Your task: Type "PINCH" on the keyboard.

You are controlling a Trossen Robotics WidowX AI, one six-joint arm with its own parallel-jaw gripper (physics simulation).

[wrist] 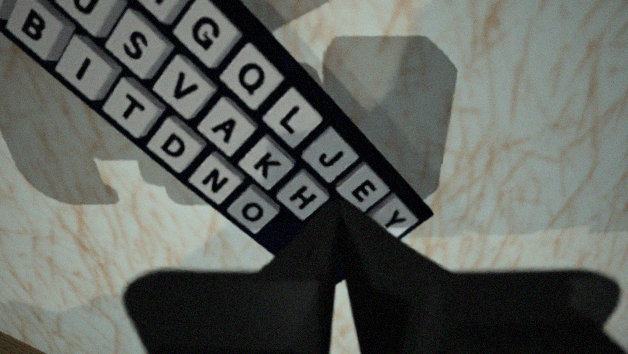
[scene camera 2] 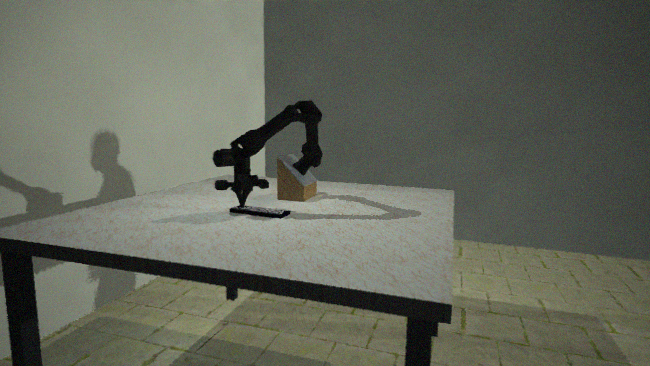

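Where they show: gripper, fingertip midpoint: [wrist: 337, 209] [scene camera 2: 242, 207]; arm's base, origin of the base link: [scene camera 2: 299, 168].
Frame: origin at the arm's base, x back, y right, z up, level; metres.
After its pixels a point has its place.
Observation:
A black keyboard [scene camera 2: 260, 212] {y 0.050, x -0.369, z -0.112 m} [wrist: 281, 239] {y 0.126, x -0.292, z -0.113 m} with pale letter keys lies flat on the table. In the wrist view it runs diagonally from upper left to the centre. The I key [wrist: 86, 68] {y 0.029, x -0.319, z -0.108 m} shows at upper left, the N key [wrist: 215, 180] {y 0.088, x -0.305, z -0.108 m} near the lower edge and the H key [wrist: 302, 196] {y 0.122, x -0.319, z -0.108 m} just left of the fingertips. P and C do not show there. My gripper [scene camera 2: 242, 205] {y 0.138, x -0.321, z -0.109 m} [wrist: 337, 209] {y 0.138, x -0.321, z -0.109 m} is shut and empty, pointing down at one end of the keyboard, between H and E in the wrist view. The fingers hide what lies beneath; contact cannot be told.
The table [scene camera 2: 325, 250] {y -0.240, x -0.680, z -0.124 m} [wrist: 540, 125] {y 0.197, x -0.401, z -0.124 m} has a pale, veined top and dark edges. The arm's base sits on a wooden wedge block [scene camera 2: 290, 185] {y 0.016, x -0.094, z -0.059 m} behind the keyboard. Shadows of the arm fall across the table top, and a person's shadow [scene camera 2: 107, 165] shows on the left wall.

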